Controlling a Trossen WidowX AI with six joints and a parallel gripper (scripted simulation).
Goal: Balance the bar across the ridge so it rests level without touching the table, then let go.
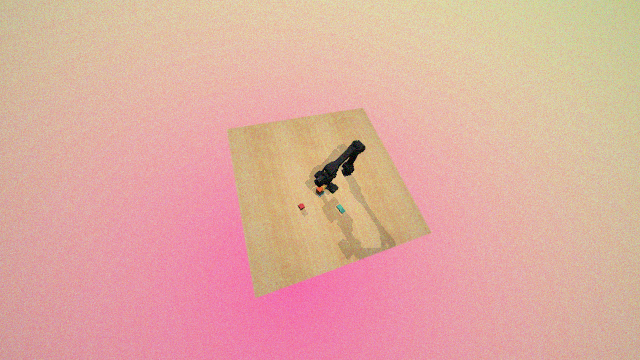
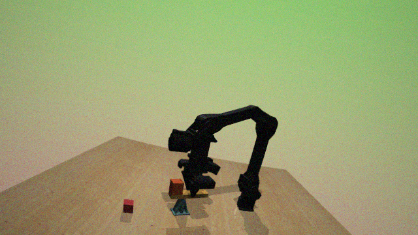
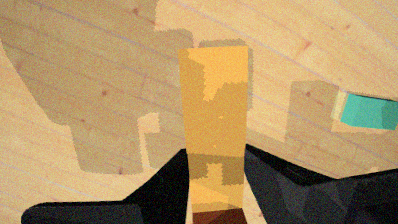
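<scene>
My gripper tip is now 30 mm short of the bar, 10 mm to the right of it and 20 mm below it. From my gripper tip the other things lie so: teal block (80 mm behind, 180 mm to the left, 70 mm below); small red cube (200 mm ahead, 80 mm to the left, 60 mm below).
</scene>
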